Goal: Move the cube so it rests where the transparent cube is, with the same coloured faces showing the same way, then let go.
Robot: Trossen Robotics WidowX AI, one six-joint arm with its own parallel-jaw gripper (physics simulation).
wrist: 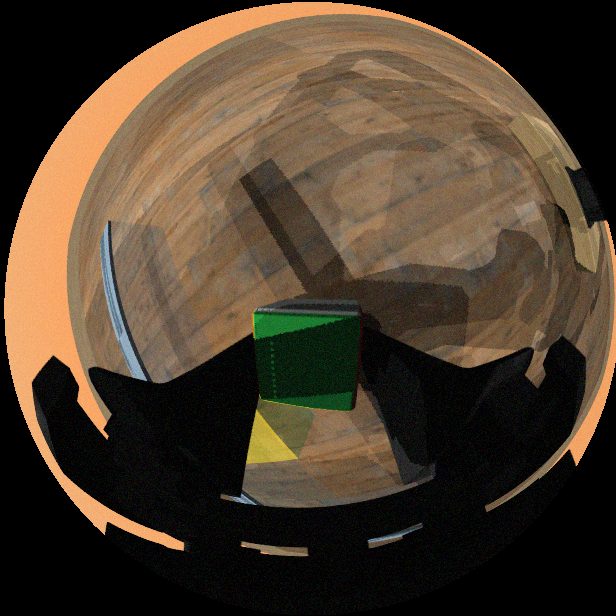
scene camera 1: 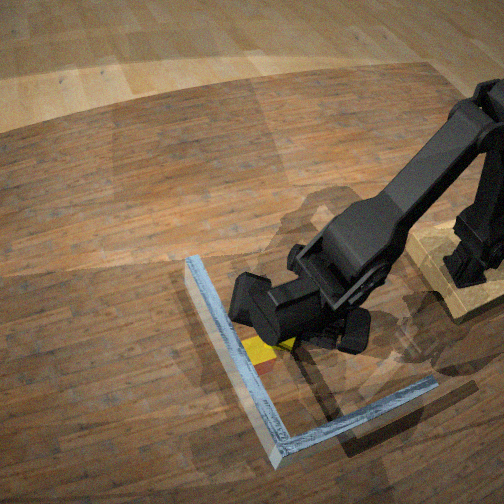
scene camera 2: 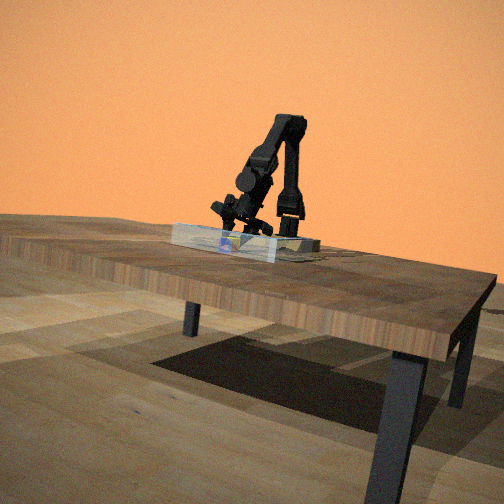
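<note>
The cube (wrist: 307, 344) shows its green face in the wrist view, and both black fingers press on its sides. My gripper (wrist: 308, 373) (scene camera 1: 300, 331) (scene camera 2: 241, 224) is shut on the cube, low over the table. In scene camera 1 the gripper body hides nearly all of the cube; only a small yellow-green edge (scene camera 1: 287, 343) shows. The transparent cube (scene camera 1: 257, 349) (wrist: 270, 439), yellow on top with a red side, sits right beside the held cube, against the long arm of the L-shaped wall. In scene camera 2 a small coloured patch (scene camera 2: 229, 244) shows through the wall.
A glassy L-shaped wall (scene camera 1: 220, 320) (scene camera 2: 200, 235) (wrist: 114, 298) stands on the wooden table (scene camera 1: 125, 200) (scene camera 2: 350, 300), with its corner near the front. The arm's base stands on a pale wooden block (scene camera 1: 435, 260) at the right.
</note>
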